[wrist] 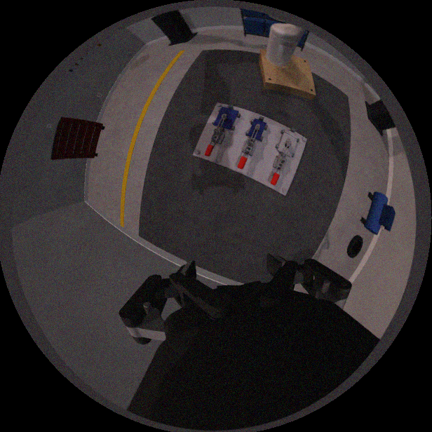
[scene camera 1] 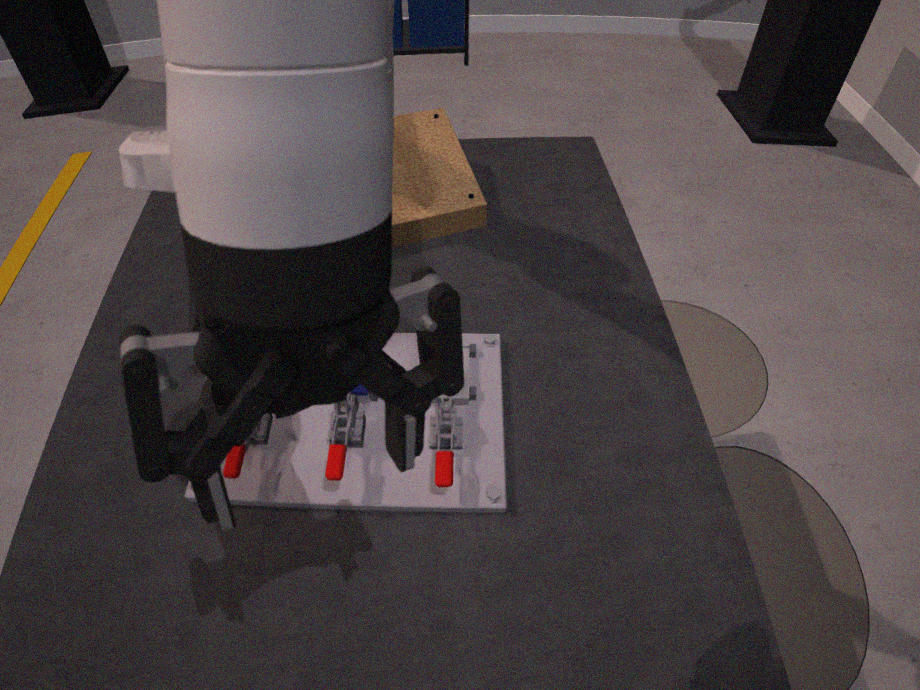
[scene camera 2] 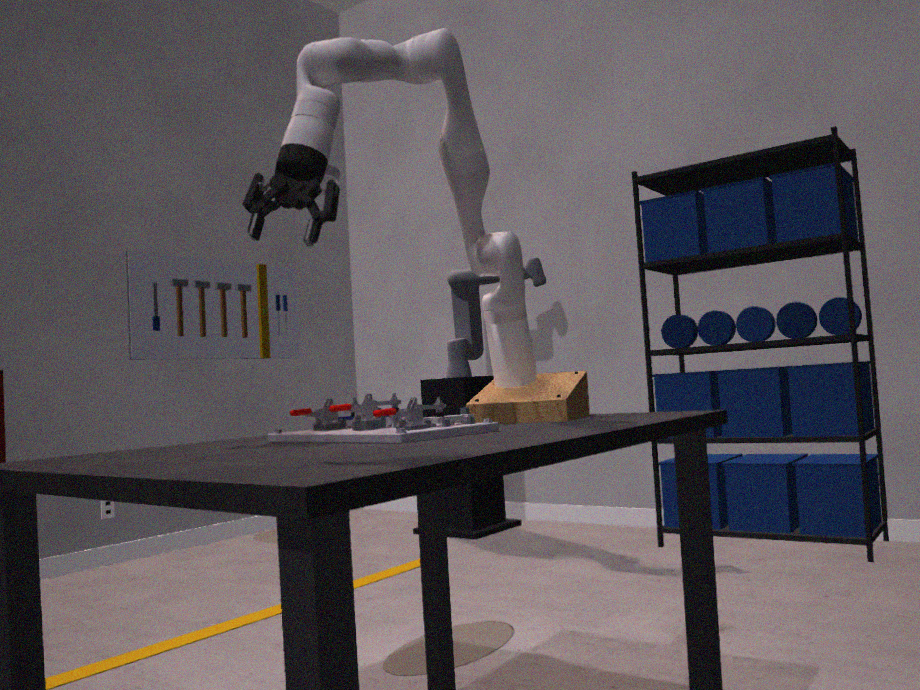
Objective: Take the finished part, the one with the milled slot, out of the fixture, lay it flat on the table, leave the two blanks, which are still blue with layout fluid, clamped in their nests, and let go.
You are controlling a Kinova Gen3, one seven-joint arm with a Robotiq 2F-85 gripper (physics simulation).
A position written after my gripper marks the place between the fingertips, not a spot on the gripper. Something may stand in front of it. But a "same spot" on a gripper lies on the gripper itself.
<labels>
my gripper: wrist; scene camera 1; scene camera 2 280, 241
same spot on my gripper: point(wrist: 182, 285) = point(scene camera 1: 209, 378)
</labels>
